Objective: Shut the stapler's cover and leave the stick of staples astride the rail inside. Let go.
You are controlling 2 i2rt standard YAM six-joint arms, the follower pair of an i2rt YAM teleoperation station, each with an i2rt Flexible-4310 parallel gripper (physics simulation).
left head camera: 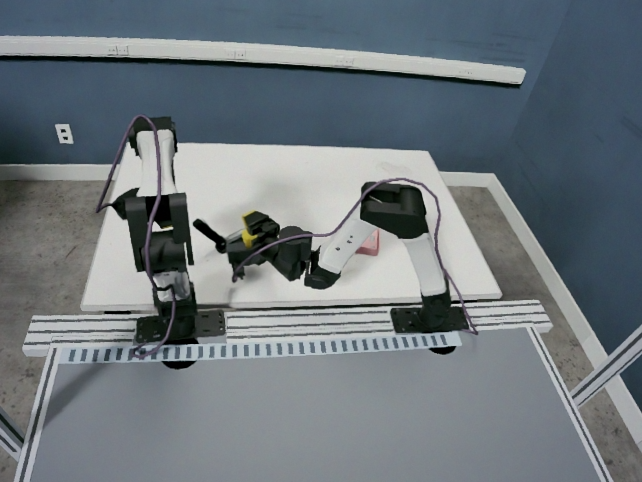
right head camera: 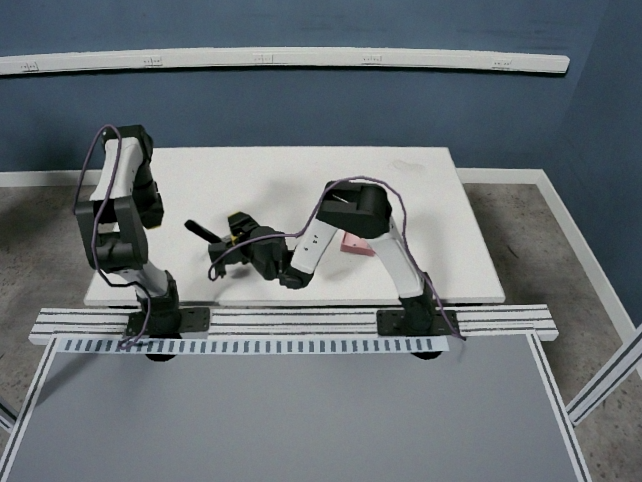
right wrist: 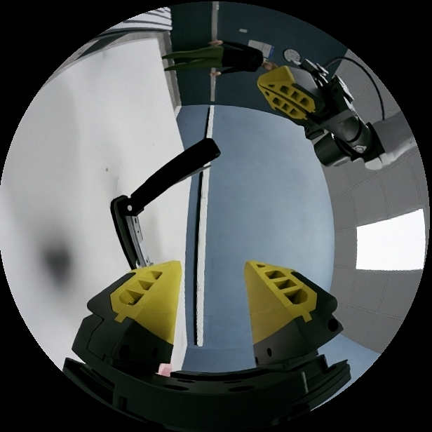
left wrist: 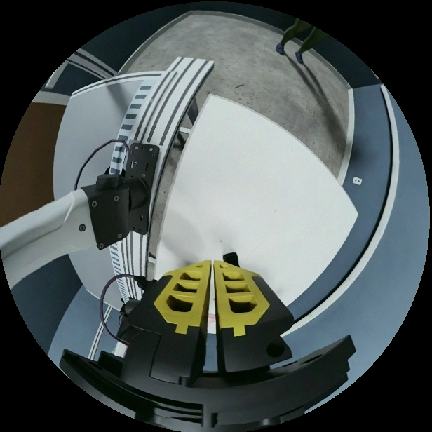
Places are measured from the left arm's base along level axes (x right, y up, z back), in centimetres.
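Pixels of known places: left gripper, fingertip midpoint: [left head camera: 166, 227] [right head camera: 154, 227]; right gripper, fingertip midpoint: [left head camera: 243, 223] [right head camera: 231, 223]; left arm's base at its link origin: [left head camera: 181, 328] [right head camera: 169, 323]; right arm's base at its link origin: [left head camera: 429, 320] [right head camera: 417, 323].
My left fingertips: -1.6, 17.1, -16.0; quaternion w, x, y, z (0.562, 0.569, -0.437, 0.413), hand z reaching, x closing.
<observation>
Ahead of a thing's pixels: the offset from my left fingertips to its middle, as dx, dy, dz. "pt": to the spot under its first point. Level surfaces: height alone.
The black stapler [left head camera: 206, 232] [right head camera: 201, 230] [right wrist: 172, 171] has its cover swung wide open. The cover's end [left wrist: 230, 258] shows past the left fingertips in the left wrist view. The silver rail [right wrist: 138, 239] lies along the base, whose far part is hidden behind a right finger. A separate stick of staples cannot be made out. My right gripper [left head camera: 244, 227] [right head camera: 231, 228] [right wrist: 212, 266] is open and empty beside the rail end of the stapler. My left gripper [left head camera: 164, 227] [right head camera: 154, 226] [left wrist: 212, 265] [right wrist: 257, 81] is shut and empty, raised above and apart from the cover.
A pink box {+53.4, -16.2, -10.2} [left head camera: 369, 243] [right head camera: 357, 243] [right wrist: 165, 369] sits on the white table {dy -17.6} [left head camera: 321, 171] [right head camera: 331, 171], partly hidden by the right arm. The right forearm reaches across the table's front half. A metal rail beam {pt +30.3, -16.9, +18.9} [left head camera: 305, 325] [right head camera: 290, 324] runs along the table's front edge.
</observation>
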